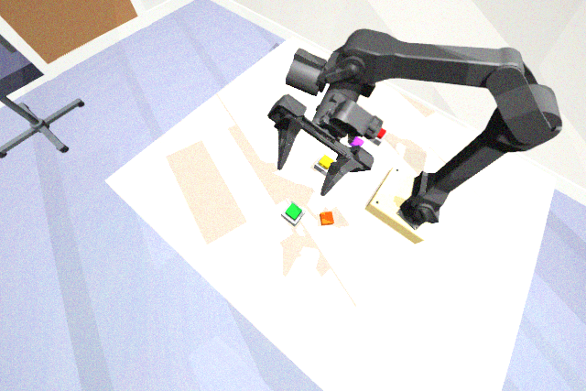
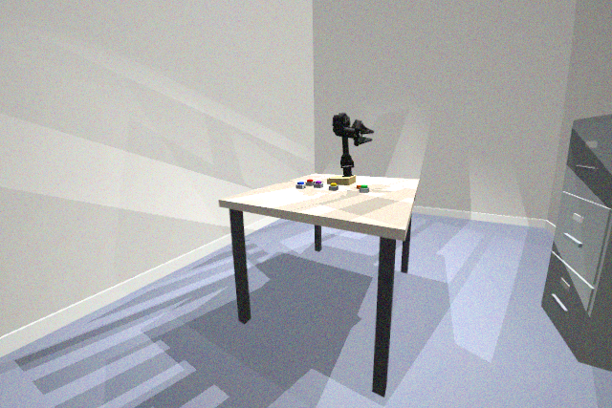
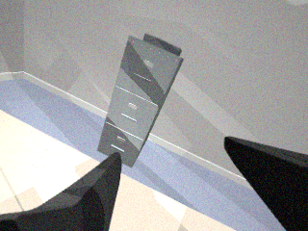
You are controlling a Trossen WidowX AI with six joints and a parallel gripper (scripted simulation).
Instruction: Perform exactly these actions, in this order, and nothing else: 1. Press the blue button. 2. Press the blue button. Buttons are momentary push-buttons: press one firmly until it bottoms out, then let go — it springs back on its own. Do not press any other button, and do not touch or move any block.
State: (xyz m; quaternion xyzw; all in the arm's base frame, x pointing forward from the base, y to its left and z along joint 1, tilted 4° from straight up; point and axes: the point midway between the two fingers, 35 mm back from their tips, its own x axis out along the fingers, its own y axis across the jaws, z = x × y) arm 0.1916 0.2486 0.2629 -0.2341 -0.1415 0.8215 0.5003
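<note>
Now: the blue button 16 cm ahead of my gripper tip, 41 cm to the right of it and 28 cm below it. From my gripper tip the other things lie so: yellow button (8 cm ahead, 21 cm to the right, 28 cm below); green button (3 cm ahead, 3 cm to the right, 28 cm below); orange block (4 cm behind, 9 cm to the right, 31 cm below).
</note>
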